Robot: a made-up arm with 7 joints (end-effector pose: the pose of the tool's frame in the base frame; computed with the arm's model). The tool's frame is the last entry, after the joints. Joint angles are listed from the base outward.
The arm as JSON. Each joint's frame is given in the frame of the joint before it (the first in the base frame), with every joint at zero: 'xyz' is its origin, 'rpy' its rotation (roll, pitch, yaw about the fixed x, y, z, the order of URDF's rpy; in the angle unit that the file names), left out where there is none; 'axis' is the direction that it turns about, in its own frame. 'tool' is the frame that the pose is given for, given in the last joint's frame.
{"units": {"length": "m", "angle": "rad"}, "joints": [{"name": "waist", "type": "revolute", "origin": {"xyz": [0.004, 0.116, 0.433], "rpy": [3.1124, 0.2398, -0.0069]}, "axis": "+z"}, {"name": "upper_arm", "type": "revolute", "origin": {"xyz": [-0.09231, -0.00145, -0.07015], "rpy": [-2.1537, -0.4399, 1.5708]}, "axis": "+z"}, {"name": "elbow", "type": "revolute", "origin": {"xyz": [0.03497, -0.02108, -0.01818], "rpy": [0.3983, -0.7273, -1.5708]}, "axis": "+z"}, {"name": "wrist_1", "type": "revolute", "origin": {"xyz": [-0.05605, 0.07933, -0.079], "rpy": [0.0, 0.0, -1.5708]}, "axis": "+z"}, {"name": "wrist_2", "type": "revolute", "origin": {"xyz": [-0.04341, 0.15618, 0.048], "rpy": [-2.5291, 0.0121, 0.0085]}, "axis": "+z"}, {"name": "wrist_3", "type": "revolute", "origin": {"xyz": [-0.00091, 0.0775, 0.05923], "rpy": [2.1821, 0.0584, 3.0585]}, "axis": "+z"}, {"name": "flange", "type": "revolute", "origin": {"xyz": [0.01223, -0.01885, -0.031], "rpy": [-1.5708, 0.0, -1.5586]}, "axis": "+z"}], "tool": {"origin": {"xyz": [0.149, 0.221, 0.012], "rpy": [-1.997, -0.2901, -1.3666]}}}
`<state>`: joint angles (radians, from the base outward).
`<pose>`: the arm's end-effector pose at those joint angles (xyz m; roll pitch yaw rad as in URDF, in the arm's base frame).
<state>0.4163 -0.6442 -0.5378 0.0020 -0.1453 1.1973 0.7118</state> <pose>-0.2615 0.5442 0.4219 0.8802 0.4046 -2.2365</pose>
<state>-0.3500 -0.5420 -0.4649 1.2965 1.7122 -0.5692 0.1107</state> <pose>-0.3466 0.0717 0.3582 -1.4924 -0.5186 -0.4502</pose>
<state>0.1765 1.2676 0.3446 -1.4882 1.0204 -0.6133 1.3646</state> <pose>-0.2284 -0.0056 0.1880 2.9890 -0.4168 1.1508</pose>
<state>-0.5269 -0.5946 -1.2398 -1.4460 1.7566 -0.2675 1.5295</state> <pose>0.1501 0.3368 0.2746 -3.0850 -0.1211 -1.5921</pose>
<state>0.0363 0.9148 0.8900 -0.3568 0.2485 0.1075 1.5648</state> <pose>0.0314 -0.3065 0.3856 -1.8276 -1.2108 2.4133</pose>
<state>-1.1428 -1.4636 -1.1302 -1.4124 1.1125 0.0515 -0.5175</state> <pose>0.1140 0.0114 0.3485 -1.2905 -1.3438 2.7816</pose>
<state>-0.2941 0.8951 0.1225 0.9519 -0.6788 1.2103 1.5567</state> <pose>0.1514 -0.3563 0.5670 0.6988 0.1724 0.6579</pose>
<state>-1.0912 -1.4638 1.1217 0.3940 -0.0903 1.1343 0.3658</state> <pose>-0.1594 -0.0835 0.0449 2.0722 -0.1204 0.9034</pose>
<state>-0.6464 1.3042 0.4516 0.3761 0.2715 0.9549 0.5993</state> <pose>0.3359 -0.1580 0.7097 -0.2560 -0.3273 1.6135</pose>
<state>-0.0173 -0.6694 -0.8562 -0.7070 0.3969 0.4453 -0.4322</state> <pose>-0.0772 0.3018 0.7032 -0.7488 0.4484 -2.7526</pose>
